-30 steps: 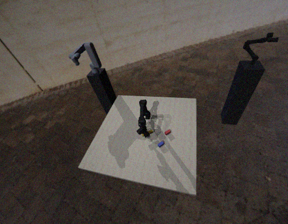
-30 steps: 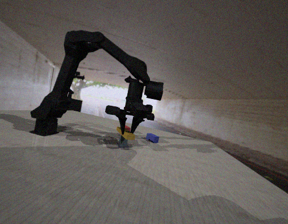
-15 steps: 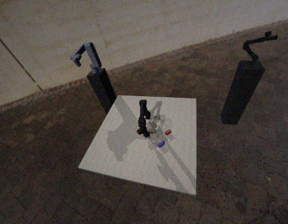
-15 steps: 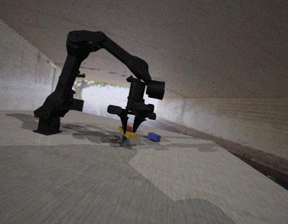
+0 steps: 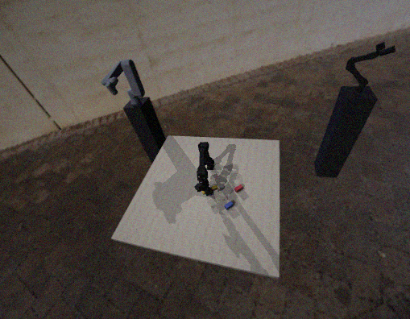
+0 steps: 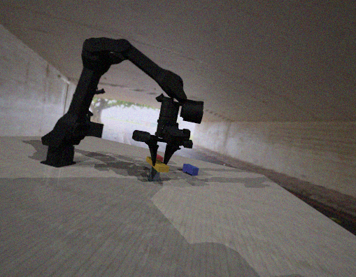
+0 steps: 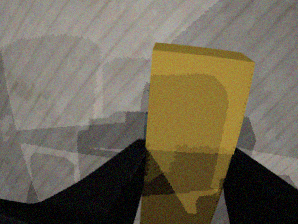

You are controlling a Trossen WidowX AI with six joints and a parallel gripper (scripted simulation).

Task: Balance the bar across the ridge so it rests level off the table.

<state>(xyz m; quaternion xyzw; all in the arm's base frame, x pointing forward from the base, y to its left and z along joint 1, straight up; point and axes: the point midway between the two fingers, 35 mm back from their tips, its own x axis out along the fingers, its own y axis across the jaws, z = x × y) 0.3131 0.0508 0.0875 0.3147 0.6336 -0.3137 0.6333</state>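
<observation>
Now: gripper tip 20 mm to the right of the yellow bar and 20 mm past it. Also, from my gripper tip: red block: 260 mm to the left, 90 mm behind, 40 mm below; blue block: 200 mm to the left, 90 mm ahead, 40 mm below.
</observation>
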